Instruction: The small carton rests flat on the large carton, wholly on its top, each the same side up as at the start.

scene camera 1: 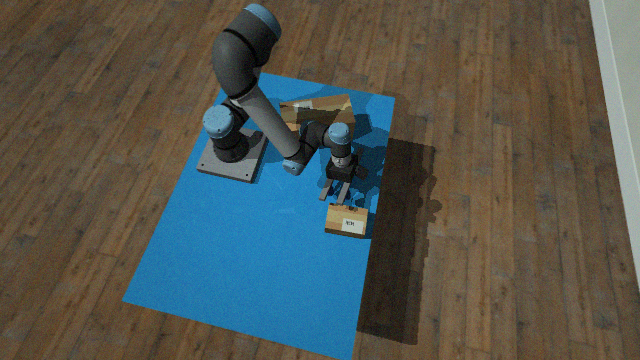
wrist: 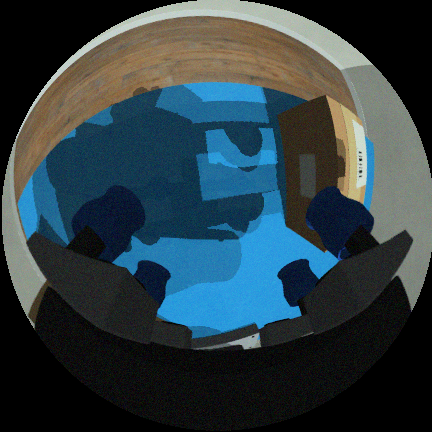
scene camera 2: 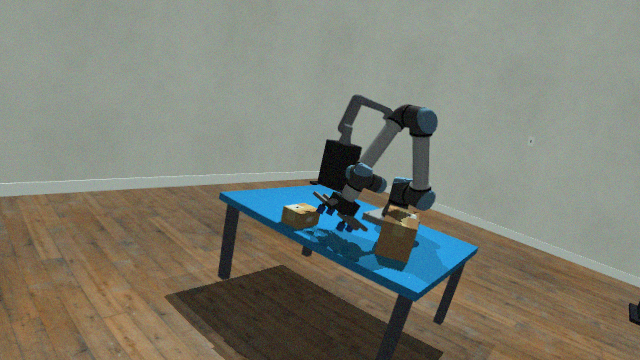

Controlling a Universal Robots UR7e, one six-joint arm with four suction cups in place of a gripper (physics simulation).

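Pixels of known places: hand at its tool point: (wrist: 225, 250) (scene camera 2: 333, 221); arm's base at its link origin: (scene camera 1: 231, 147).
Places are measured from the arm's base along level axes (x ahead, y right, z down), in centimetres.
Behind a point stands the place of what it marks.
Note:
The small carton (scene camera 1: 336, 218) {x 53.9, y 16.9, z -3.7 cm} (scene camera 2: 299, 218) {x 64.4, y 9.6, z -1.4 cm} (wrist: 305, 135) {x 61.1, y 9.7, z -0.3 cm} stands flat on the blue table near its long edge, a white label on its top. The large carton (scene camera 1: 331, 103) {x 36.6, y -28.7, z -11.6 cm} (scene camera 2: 396, 240) {x 45.4, y -29.7, z -4.8 cm} stands upright on the table, apart from it; the arm hides part of it in scene camera 1. My gripper (scene camera 1: 334, 193) (scene camera 2: 335, 218) {x 51.7, y 0.5, z -2.5 cm} (wrist: 224, 240) {x 51.7, y 0.5, z -2.5 cm} is tilted above the table between the cartons. Its four dark blue cups carry nothing and count as open. One cup pair is close beside the small carton's side, seemingly without touching it; the exact gap is hard to tell.
The blue table (scene camera 1: 250, 250) {x 25.5, y 38.2, z 3.6 cm} (scene camera 2: 265, 192) {x 45.0, y 58.8, z 3.7 cm} has its long edge close beside both cartons. The robot's base plate (scene camera 1: 210, 167) {x -4.3, y 11.8, z -0.1 cm} is beside the large carton. A black panel (scene camera 2: 336, 165) on a stand rises behind the table in scene camera 2.

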